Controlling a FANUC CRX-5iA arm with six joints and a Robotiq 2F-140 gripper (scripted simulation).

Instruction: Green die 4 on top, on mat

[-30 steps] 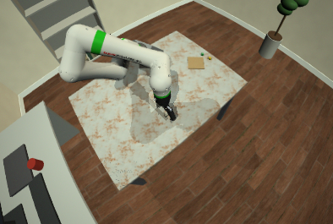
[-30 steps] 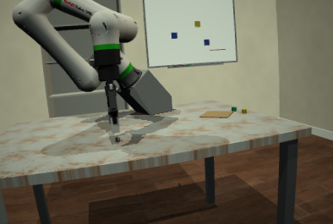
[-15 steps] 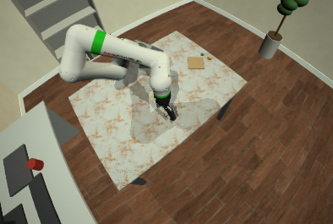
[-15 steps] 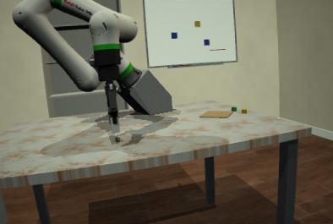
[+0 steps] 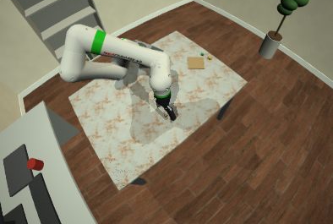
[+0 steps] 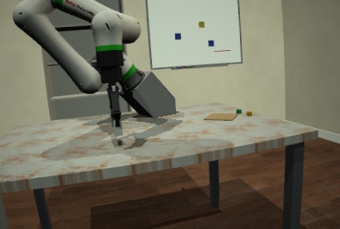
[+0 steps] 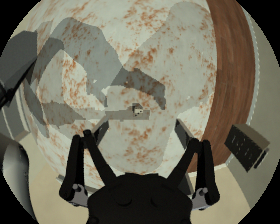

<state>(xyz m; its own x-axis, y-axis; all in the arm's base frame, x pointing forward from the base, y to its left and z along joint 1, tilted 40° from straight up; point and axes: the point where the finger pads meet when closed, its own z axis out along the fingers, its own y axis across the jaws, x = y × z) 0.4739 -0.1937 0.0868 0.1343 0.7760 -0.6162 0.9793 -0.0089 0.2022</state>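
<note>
Right now my hand is 10 mm past the grey die, 10 mm to the right of it and 50 mm above it. Round my hand: tan mat: 150 mm behind, 550 mm to the left, 60 mm below; green die: 170 mm behind, 670 mm to the left, 50 mm below; yellow die: 90 mm behind, 670 mm to the left, 50 mm below.
</note>
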